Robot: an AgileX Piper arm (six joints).
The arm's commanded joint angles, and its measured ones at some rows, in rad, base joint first. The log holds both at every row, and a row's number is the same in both.
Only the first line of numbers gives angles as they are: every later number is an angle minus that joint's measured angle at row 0.
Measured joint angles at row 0:
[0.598 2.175 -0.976 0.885 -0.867 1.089]
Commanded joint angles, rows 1 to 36:
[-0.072 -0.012 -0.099 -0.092 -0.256 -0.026]
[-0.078 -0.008 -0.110 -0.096 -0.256 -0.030]
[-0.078 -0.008 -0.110 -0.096 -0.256 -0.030]
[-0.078 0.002 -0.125 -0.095 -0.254 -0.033]
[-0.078 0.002 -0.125 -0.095 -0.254 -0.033]
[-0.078 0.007 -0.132 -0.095 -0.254 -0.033]
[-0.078 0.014 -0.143 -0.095 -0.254 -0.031]
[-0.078 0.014 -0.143 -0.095 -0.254 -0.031]
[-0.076 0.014 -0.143 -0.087 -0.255 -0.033]
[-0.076 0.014 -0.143 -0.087 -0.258 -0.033]
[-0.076 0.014 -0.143 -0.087 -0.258 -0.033]
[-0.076 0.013 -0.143 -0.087 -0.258 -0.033]
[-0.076 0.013 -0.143 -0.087 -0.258 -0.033]
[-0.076 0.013 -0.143 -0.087 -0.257 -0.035]
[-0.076 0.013 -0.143 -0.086 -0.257 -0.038]
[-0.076 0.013 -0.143 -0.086 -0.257 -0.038]
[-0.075 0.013 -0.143 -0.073 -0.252 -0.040]
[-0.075 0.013 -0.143 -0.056 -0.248 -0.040]
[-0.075 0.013 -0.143 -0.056 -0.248 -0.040]
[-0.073 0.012 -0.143 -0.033 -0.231 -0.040]
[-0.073 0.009 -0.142 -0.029 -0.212 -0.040]
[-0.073 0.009 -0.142 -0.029 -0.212 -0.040]
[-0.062 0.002 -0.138 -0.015 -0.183 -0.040]
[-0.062 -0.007 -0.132 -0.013 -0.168 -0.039]
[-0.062 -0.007 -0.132 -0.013 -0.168 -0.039]
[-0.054 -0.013 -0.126 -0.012 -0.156 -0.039]
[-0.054 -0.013 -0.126 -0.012 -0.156 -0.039]
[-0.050 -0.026 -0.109 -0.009 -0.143 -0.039]
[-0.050 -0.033 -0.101 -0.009 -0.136 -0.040]
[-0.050 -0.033 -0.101 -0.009 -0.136 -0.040]
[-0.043 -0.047 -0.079 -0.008 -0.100 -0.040]
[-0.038 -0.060 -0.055 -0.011 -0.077 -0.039]
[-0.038 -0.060 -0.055 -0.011 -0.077 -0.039]
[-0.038 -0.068 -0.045 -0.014 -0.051 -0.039]
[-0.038 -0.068 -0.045 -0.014 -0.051 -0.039]
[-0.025 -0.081 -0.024 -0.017 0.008 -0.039]
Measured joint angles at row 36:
[-0.014 -0.027 -0.020 0.057 0.093 -0.039]
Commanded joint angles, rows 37 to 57:
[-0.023 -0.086 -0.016 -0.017 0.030 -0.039]
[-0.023 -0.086 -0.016 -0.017 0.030 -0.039]
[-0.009 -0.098 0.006 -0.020 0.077 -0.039]
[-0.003 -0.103 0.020 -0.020 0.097 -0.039]
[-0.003 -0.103 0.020 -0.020 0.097 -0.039]
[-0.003 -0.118 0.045 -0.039 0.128 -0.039]
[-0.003 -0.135 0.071 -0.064 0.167 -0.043]
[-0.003 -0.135 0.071 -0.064 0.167 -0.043]
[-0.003 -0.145 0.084 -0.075 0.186 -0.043]
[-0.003 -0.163 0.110 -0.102 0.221 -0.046]
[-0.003 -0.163 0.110 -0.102 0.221 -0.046]
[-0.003 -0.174 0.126 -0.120 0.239 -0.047]
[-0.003 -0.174 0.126 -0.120 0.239 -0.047]
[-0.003 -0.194 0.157 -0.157 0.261 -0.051]
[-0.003 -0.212 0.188 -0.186 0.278 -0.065]
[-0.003 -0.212 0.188 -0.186 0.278 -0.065]
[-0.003 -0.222 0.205 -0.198 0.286 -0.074]
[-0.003 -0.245 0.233 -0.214 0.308 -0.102]
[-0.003 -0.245 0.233 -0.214 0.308 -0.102]
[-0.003 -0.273 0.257 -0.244 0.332 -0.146]
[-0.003 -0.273 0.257 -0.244 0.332 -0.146]
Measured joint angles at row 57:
[-0.007 -0.230 0.229 -0.197 0.298 -0.079]
